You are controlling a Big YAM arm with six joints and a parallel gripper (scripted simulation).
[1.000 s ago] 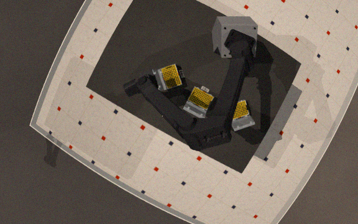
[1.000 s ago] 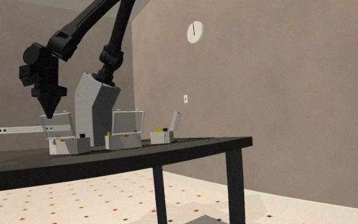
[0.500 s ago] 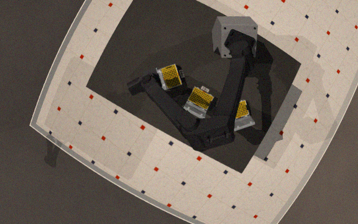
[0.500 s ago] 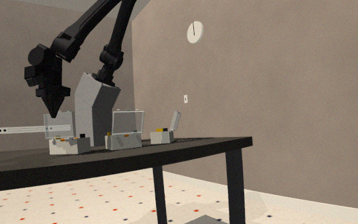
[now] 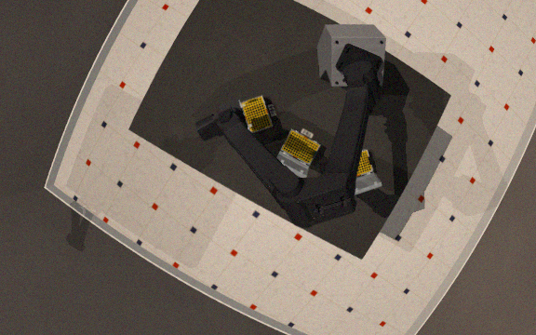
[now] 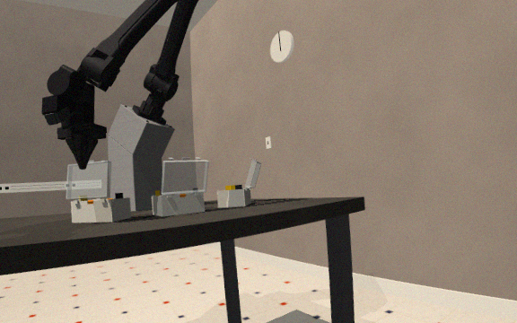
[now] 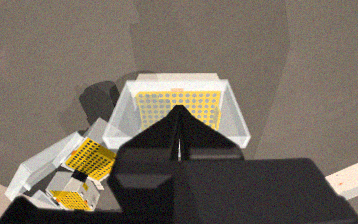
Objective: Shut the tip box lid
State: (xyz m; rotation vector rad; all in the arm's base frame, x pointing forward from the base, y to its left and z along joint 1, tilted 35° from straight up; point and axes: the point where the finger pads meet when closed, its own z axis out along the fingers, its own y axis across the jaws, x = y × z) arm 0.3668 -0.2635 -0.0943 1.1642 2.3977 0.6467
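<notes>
The lid lies 30 mm below my hand, 20 mm to the left of it and 10 mm behind it.
</notes>
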